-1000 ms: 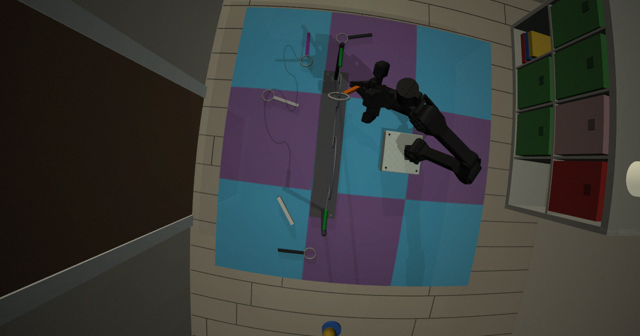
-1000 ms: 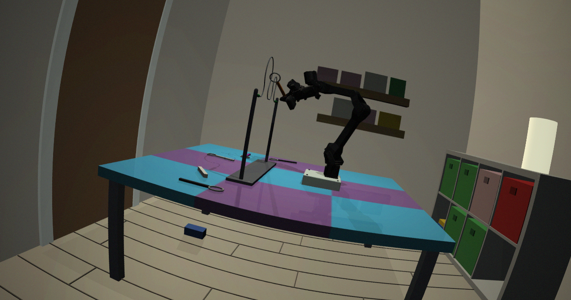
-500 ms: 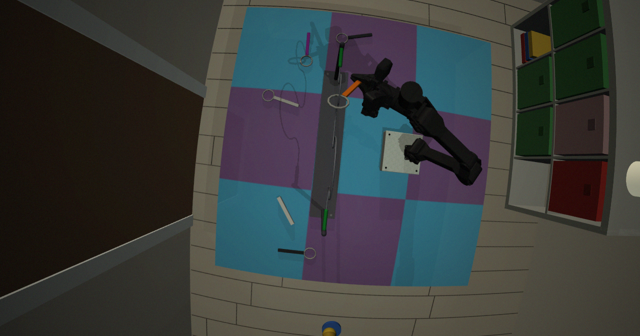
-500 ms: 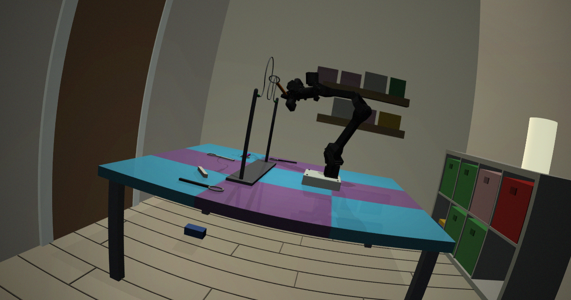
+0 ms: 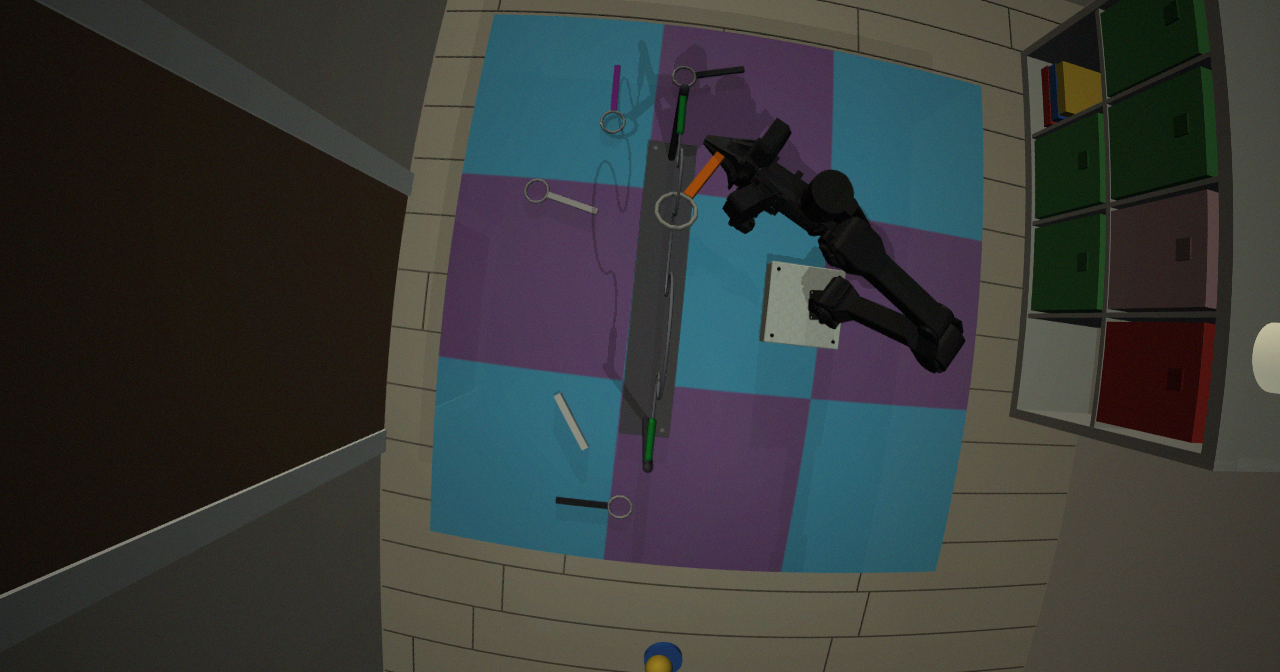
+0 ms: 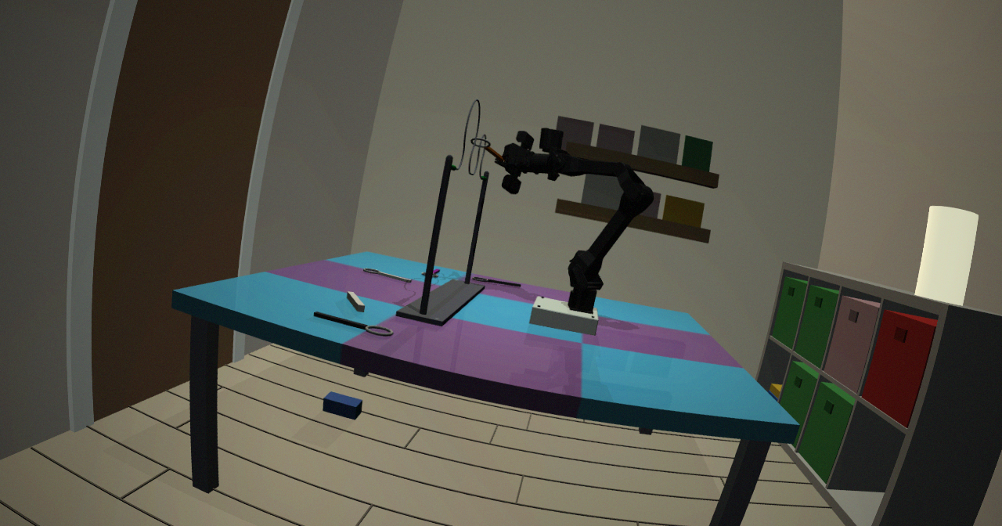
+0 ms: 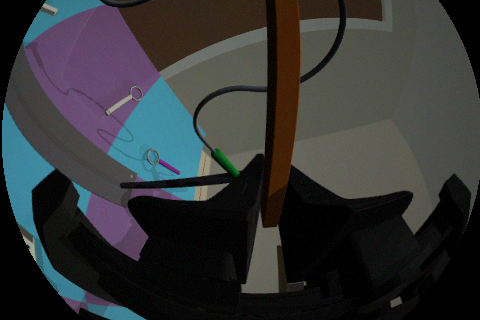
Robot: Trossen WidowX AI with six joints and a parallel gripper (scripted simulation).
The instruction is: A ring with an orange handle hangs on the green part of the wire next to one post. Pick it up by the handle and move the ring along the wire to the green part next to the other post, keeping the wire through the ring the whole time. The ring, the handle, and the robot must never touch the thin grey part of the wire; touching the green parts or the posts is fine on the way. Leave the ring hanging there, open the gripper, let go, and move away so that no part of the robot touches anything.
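My gripper tip is now 2 cm short of the orange-handled ring, 8 cm to the right of it and 3 cm below it. Round my gripper tip: white bar (23 cm ahead, 50 cm to the left, 40 cm below).
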